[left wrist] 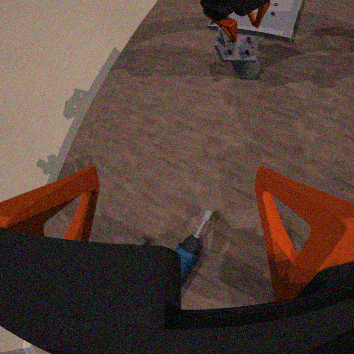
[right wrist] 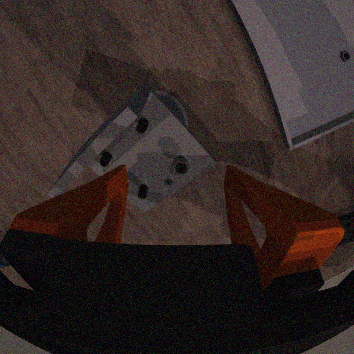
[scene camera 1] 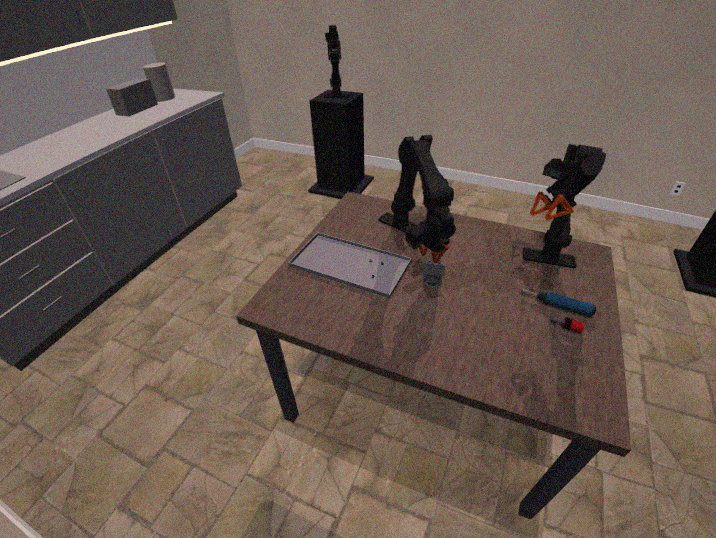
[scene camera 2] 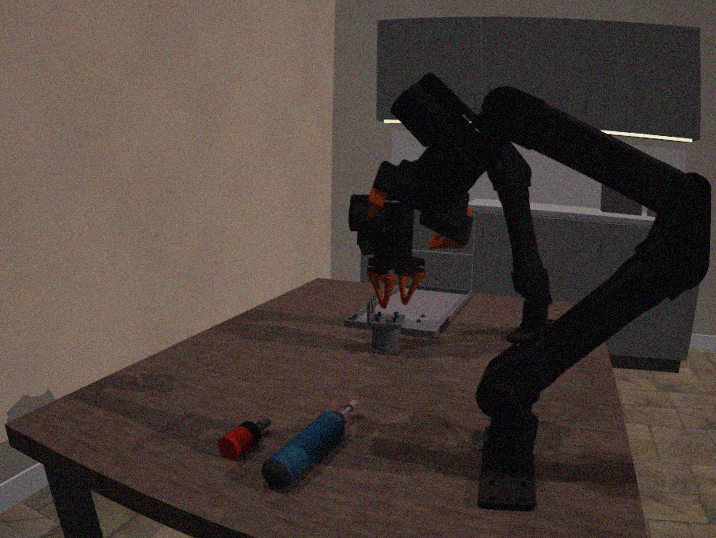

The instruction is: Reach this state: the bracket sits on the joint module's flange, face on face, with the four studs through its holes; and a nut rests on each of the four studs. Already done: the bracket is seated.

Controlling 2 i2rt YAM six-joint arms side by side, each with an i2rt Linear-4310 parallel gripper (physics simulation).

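Places are measured from the left arm's base along level axes (x ahead, y left, z up), in centimetres.
Pixels of known places: left gripper, fingertip midpoint: (left wrist: 176, 175) (scene camera 1: 538, 216) (scene camera 2: 400, 230); right gripper, fingertip midpoint: (left wrist: 244, 33) (right wrist: 175, 173) (scene camera 1: 429, 259) (scene camera 2: 394, 306); left arm's base at its link origin: (scene camera 1: 548, 258) (scene camera 2: 506, 466); right arm's base at its link origin: (scene camera 1: 400, 224) (scene camera 2: 533, 332).
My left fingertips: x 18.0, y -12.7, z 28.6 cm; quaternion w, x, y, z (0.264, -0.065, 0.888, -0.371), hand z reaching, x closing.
Note:
Ahead of a thing's pixels: the offset from my left fingertips to its middle. Level surfaces: height alone.
The grey bracket @[dx +7.4, dy -29.8, dz -20.4 cm] (scene camera 2: 388, 321) (left wrist: 239, 51) (right wrist: 161, 131) sits flat on the joint module @[dx +7.4, dy -29.9, dz -24.9 cm] (scene camera 1: 431, 279) (scene camera 2: 386, 339) (left wrist: 247, 69), four studs through its holes. In the right wrist view a nut @[dx +5.7, dy -31.8, dz -21.3 cm] (right wrist: 181, 165) is around the stud nearest the picture's right; the other three studs look bare. Loose nuts @[dx +2.7, dy -54.2, dz -27.9 cm] (scene camera 1: 370, 260) @[dx +3.2, dy -49.6, dz -27.9 cm] (scene camera 1: 382, 263) @[dx +11.1, dy -51.0, dz -27.9 cm] (scene camera 1: 372, 276) (right wrist: 345, 55) lie in the tray. My right gripper (scene camera 2: 394, 304) (left wrist: 244, 33) (right wrist: 175, 173) is partly open and empty, just above the bracket, fingertips on either side of the nutted stud. My left gripper (scene camera 1: 551, 205) (left wrist: 176, 175) is wide open and empty, high above the table.
The shallow tray @[dx +5.8, dy -61.7, dz -27.8 cm] (scene camera 1: 341, 280) (left wrist: 292, 36) stands beside the module. A blue screwdriver @[dx +7.8, dy +13.4, dz -26.6 cm] (scene camera 1: 570, 303) (scene camera 2: 306, 448) (left wrist: 186, 260) and a short red-handled one @[dx +17.4, dy +15.6, dz -26.9 cm] (scene camera 1: 573, 325) (scene camera 2: 238, 440) lie on the table @[dz -28.6 cm] (scene camera 1: 463, 347), away from the module.

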